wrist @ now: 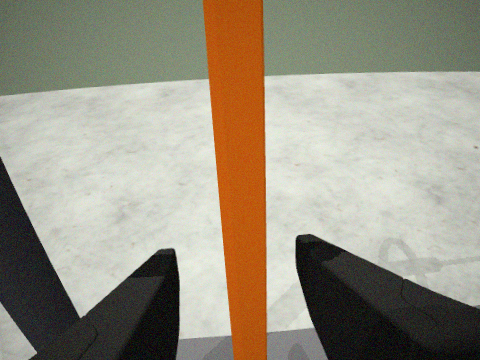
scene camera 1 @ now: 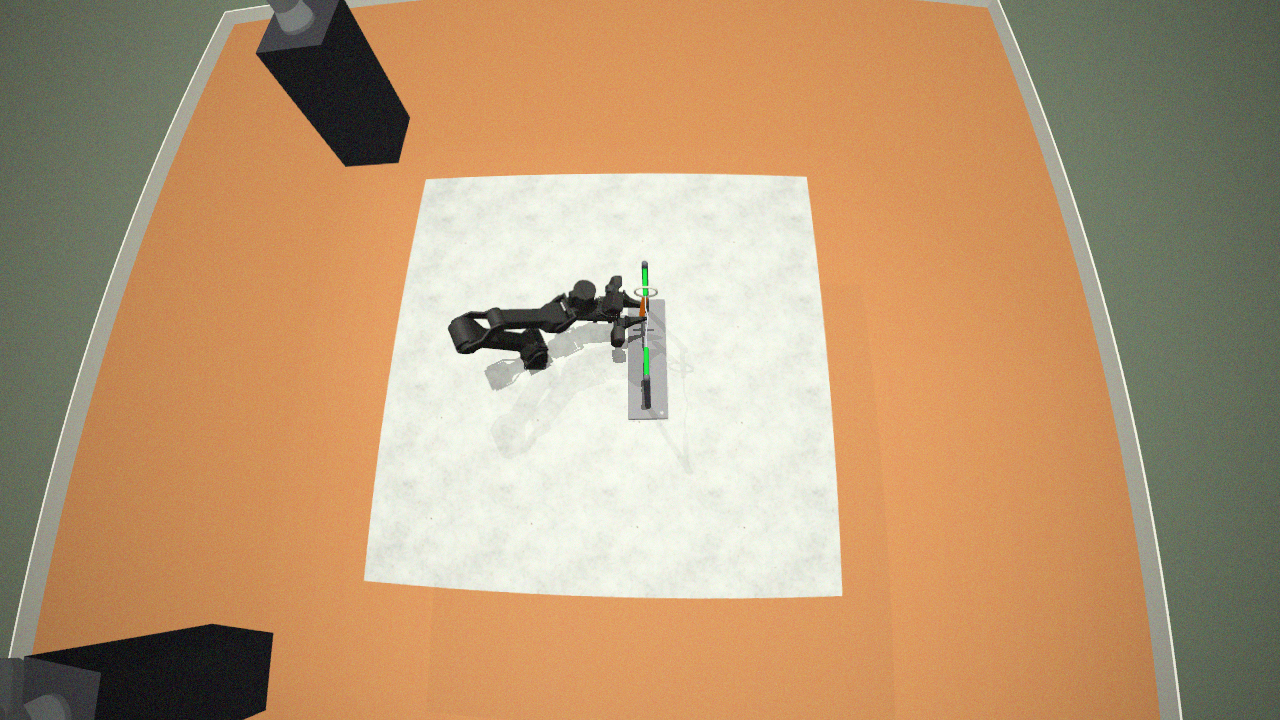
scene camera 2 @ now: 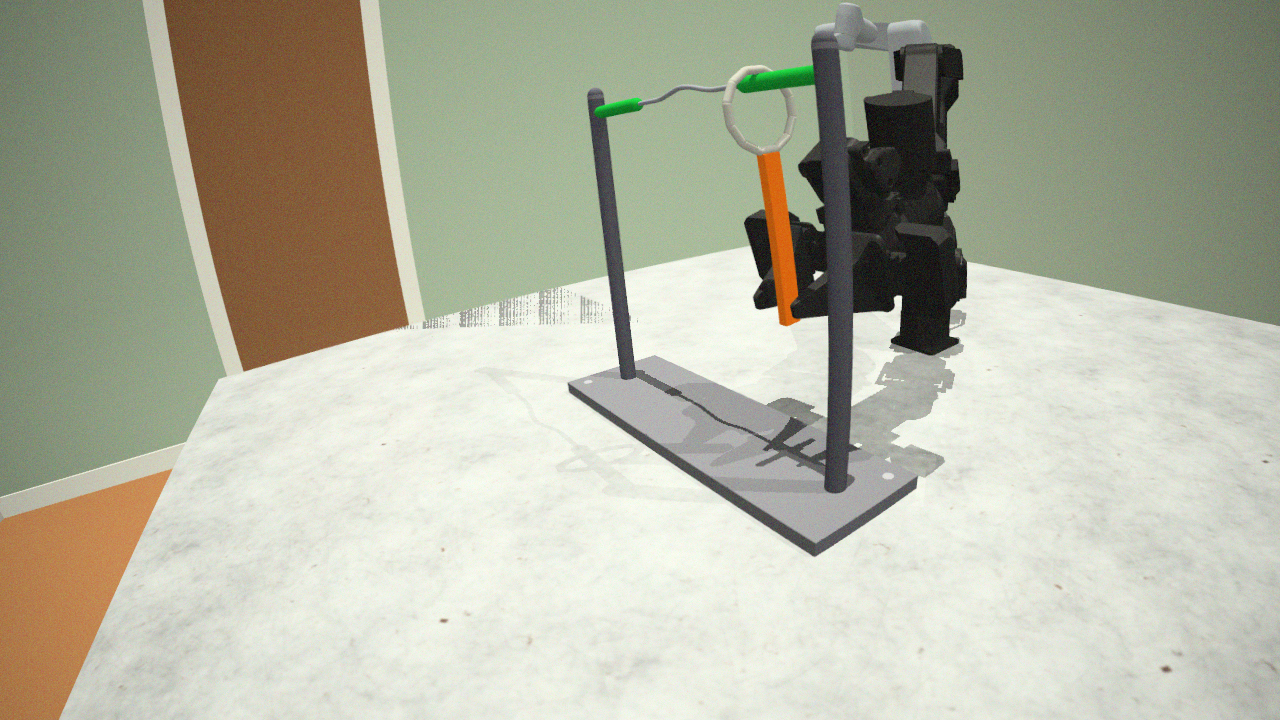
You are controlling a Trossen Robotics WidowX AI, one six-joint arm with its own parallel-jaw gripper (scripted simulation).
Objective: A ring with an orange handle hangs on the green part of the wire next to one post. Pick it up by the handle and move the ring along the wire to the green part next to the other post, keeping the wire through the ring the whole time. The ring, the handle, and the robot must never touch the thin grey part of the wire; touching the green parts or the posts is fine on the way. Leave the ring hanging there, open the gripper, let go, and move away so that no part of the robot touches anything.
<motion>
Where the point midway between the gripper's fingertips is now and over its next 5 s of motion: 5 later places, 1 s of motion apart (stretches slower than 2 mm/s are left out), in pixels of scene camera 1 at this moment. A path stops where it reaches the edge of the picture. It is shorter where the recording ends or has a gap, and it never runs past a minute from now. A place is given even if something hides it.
My gripper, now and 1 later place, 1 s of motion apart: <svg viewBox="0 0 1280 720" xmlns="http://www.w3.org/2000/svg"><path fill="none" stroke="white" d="M647 312L631 312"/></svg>
</motion>
